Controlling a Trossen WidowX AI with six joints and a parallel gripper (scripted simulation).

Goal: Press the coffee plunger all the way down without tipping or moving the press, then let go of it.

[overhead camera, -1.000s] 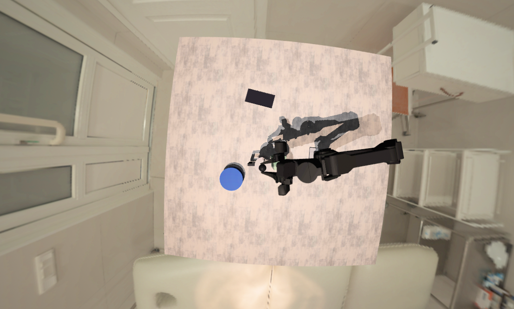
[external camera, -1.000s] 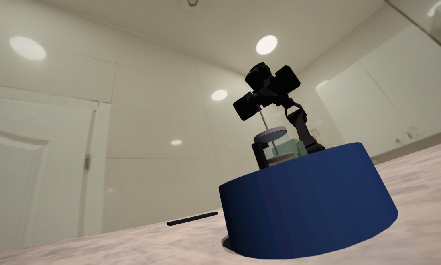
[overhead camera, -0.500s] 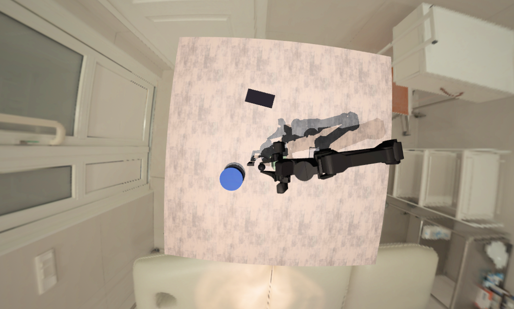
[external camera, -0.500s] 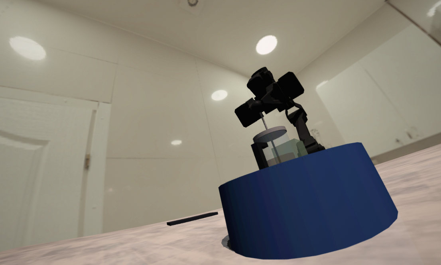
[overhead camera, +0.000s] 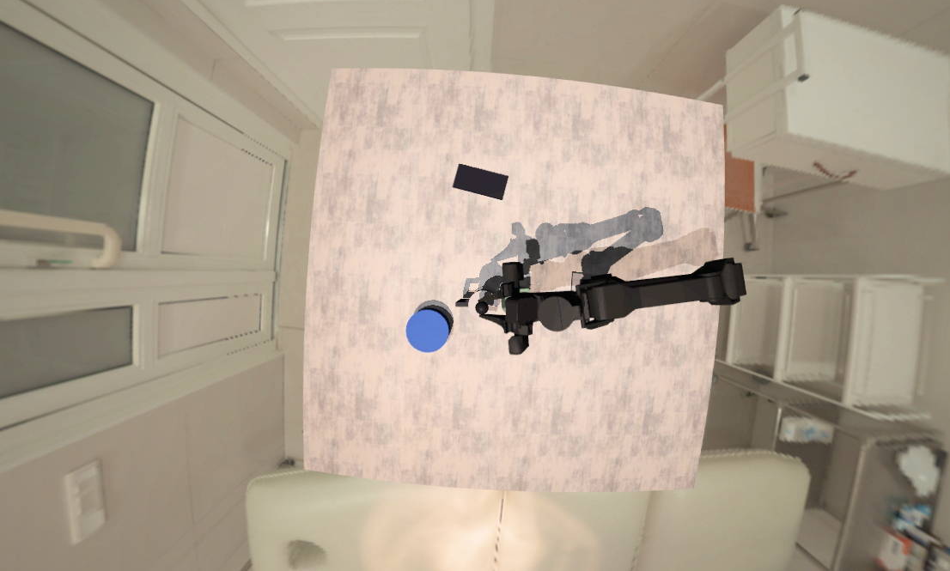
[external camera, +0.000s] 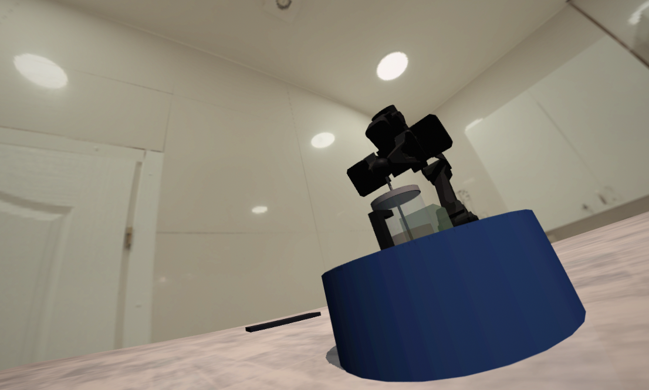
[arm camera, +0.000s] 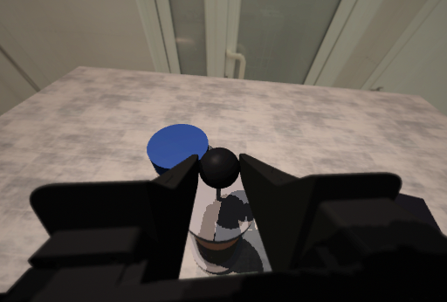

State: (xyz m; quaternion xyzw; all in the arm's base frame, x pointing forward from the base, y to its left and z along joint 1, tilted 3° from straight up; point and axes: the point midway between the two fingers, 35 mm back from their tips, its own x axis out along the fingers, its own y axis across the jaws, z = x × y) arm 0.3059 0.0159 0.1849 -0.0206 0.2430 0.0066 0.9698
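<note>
Now: gripper tip 10 cm above the coffee press. Round my gripper tip: pale green block (13 cm below, 10 cm behind).
</note>
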